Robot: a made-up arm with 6 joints.
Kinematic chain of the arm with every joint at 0, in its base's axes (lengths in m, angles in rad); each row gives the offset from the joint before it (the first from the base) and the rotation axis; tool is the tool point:
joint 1: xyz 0 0 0.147 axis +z
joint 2: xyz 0 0 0 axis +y
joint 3: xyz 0 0 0.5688 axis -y
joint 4: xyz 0 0 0 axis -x
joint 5: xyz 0.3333 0 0 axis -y
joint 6: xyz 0 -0.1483 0 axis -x
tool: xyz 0 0 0
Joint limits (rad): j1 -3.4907..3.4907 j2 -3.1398..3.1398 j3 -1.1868..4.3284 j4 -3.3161..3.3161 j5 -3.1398..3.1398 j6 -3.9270..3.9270
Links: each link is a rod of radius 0.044 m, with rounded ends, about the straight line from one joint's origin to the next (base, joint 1, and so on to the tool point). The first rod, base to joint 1, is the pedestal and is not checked.
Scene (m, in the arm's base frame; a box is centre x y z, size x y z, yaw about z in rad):
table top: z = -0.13
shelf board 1: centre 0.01 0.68 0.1 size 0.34 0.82 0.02 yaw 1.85
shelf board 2: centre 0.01 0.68 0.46 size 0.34 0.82 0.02 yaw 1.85
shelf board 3: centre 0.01 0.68 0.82 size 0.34 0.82 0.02 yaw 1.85
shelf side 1: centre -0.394 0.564 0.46 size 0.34 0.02 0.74 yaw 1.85
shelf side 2: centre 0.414 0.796 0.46 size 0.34 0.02 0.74 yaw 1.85
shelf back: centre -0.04 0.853 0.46 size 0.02 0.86 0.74 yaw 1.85
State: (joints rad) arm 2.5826 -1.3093 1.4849 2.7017 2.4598 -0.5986
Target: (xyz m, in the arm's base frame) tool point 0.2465 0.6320 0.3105
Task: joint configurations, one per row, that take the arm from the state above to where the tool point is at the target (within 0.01 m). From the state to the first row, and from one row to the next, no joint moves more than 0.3 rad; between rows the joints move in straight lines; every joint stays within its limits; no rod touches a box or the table.
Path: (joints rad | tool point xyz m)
1: 2.3049 -1.0318 1.2199 2.7895 2.4598 -0.5986 | 0.3909 -0.6410 0.6657
2: 2.0271 -0.7542 0.9548 2.8772 2.4598 -0.5986 | 0.0803 -0.4884 0.8863
3: 1.7494 -0.4767 0.6898 2.9650 2.4598 -0.5986 | -0.1163 -0.1773 0.9691
4: 1.4716 -0.1992 0.4248 3.0528 2.4598 -0.5986 | -0.1321 0.1641 0.9100
5: 1.1939 0.0783 0.1597 3.1406 2.4598 -0.5986 | 0.0007 0.4048 0.7413
6: 0.9161 0.3559 -0.1053 3.2283 2.4598 -0.5986 | 0.1818 0.4794 0.5203
7: 0.6384 0.6334 -0.3703 3.3161 2.4598 -0.5986 | 0.3097 0.4117 0.3105
8: 0.8102 0.7260 -0.1067 3.3161 2.4598 -0.5986 | 0.2960 0.5229 0.3085
9: 0.9819 0.8186 0.1569 3.3161 2.4598 -0.5986 | 0.2465 0.6320 0.3105

